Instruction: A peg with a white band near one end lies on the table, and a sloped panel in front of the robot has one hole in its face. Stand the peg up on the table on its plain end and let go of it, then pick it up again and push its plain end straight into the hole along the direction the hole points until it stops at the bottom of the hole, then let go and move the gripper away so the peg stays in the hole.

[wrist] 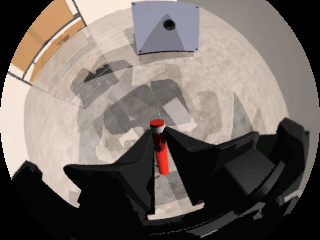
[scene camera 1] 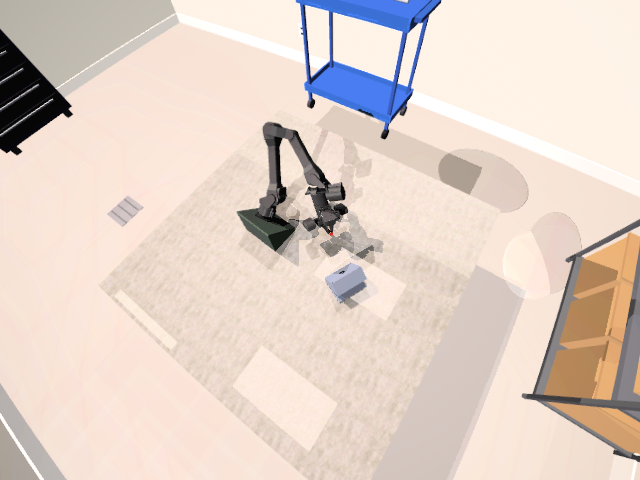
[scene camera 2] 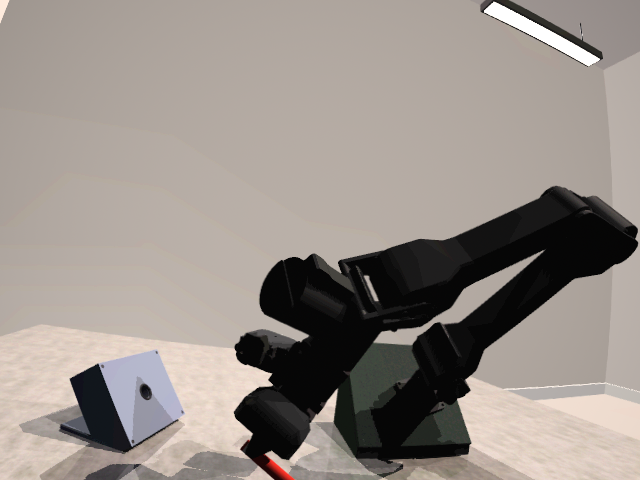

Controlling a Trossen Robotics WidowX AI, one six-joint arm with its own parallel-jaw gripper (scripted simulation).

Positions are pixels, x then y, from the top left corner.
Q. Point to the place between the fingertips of the gripper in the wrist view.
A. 158,131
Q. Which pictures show the gripper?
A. The wrist view, scene camera 1 and scene camera 2: all of them.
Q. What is the gripper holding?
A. A peg.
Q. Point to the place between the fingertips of the gripper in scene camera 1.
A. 330,233
